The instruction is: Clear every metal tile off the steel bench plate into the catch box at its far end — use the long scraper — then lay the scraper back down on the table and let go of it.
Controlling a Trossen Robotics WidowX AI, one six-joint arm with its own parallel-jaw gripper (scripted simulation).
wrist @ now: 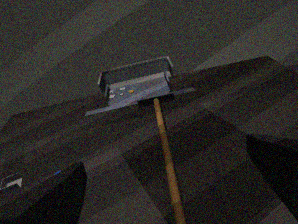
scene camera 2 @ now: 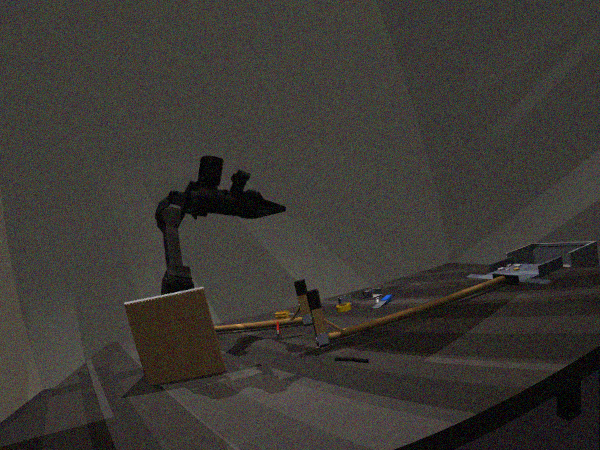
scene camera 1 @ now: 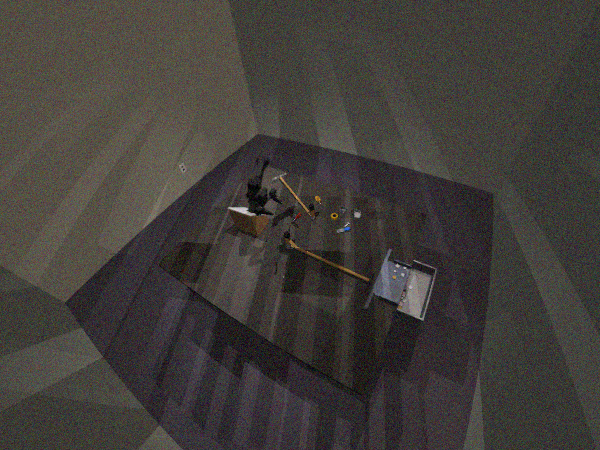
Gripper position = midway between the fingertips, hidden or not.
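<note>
There's a long scraper (scene camera 2: 322,337) here, and then there's the gripper (scene camera 2: 282,209), which is open and holding nothing. The wrist view shows the gripper (wrist: 166,157) as well.
</note>
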